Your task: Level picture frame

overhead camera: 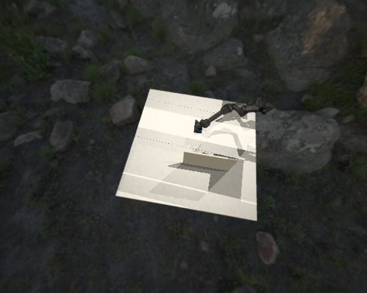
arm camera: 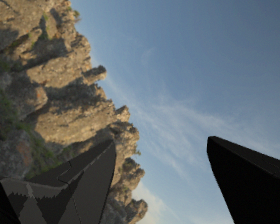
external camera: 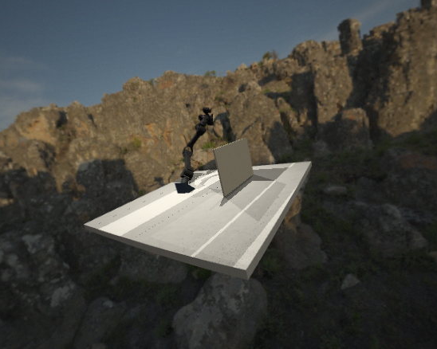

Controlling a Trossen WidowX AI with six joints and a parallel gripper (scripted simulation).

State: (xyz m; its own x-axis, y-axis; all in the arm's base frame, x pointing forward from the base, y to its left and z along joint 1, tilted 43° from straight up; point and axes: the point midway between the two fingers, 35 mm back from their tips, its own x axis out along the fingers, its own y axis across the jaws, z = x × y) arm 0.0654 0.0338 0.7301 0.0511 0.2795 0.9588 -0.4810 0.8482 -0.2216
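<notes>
Now: the brown wooden picture frame 410 mm ahead of my gripper tip, 370 mm to the right of it and 430 mm below it. The rest, counted from my gripper tip: wall panel (420 mm ahead, 350 mm to the right, 440 mm below).
</notes>
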